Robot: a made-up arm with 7 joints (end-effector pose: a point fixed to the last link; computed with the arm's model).
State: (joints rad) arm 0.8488 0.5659 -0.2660 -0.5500 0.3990 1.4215 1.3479
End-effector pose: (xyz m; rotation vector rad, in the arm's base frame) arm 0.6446 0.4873 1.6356 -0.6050 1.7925 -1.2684
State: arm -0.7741 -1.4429 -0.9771 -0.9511 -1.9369 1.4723 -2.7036
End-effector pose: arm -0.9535 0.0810 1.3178 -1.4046 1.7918 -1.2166
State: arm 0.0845 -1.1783 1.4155 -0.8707 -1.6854 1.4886 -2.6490
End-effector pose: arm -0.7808 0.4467 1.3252 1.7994 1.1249 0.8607
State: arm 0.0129 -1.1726 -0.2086 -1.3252 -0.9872 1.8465 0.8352
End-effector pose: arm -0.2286 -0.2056 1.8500 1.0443 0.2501 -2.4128
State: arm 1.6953 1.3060 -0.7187 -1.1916 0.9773 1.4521 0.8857
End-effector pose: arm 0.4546 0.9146 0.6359 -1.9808 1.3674 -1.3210
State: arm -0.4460 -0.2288 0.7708 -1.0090 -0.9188 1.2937 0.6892
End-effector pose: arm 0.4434 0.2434 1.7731 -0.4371 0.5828 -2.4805
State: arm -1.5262 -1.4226 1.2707 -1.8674 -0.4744 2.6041 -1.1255
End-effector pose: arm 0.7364 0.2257 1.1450 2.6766 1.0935 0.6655
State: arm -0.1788 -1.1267 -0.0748 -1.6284 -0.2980 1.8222 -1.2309
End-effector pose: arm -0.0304 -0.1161 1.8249 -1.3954 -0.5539 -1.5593
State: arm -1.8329 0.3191 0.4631 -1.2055 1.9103 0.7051 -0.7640
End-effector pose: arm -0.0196 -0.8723 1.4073 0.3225 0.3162 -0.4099
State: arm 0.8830 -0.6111 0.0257 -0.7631 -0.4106 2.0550 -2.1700
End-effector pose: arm -0.0817 -0.1784 1.9238 -1.0108 -2.1528 -0.9290
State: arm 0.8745 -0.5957 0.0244 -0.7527 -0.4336 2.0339 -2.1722
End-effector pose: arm -0.0767 -0.1702 1.9262 -1.0637 -2.1374 -0.9155
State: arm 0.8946 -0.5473 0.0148 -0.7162 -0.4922 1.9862 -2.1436
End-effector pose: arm -0.0545 -0.1525 1.9317 -1.1280 -2.0786 -0.8849
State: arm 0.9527 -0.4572 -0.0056 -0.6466 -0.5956 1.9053 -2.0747
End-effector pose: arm -0.0127 -0.1192 1.9390 -1.2046 -1.9637 -0.8406
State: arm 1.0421 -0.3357 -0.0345 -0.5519 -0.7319 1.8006 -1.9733
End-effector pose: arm 0.0373 -0.0675 1.9436 -1.2876 -1.8065 -0.8012
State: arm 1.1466 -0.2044 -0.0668 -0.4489 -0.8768 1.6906 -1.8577
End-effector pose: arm 0.0790 -0.0030 1.9423 -1.3638 -1.6388 -0.7854
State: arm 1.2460 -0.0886 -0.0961 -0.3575 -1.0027 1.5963 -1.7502
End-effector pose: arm 0.1024 0.0595 1.9361 -1.4174 -1.4962 -0.7961
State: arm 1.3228 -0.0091 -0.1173 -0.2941 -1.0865 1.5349 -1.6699
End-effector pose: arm 0.1091 0.1046 1.9293 -1.4374 -1.4043 -0.8171
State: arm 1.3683 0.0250 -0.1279 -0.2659 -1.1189 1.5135 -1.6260
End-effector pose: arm 0.1074 0.1247 1.9259 -1.4247 -1.3704 -0.8295
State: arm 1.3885 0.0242 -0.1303 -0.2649 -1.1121 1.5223 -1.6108
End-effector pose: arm 0.1038 0.1251 1.9260 -1.3902 -1.3781 -0.8292
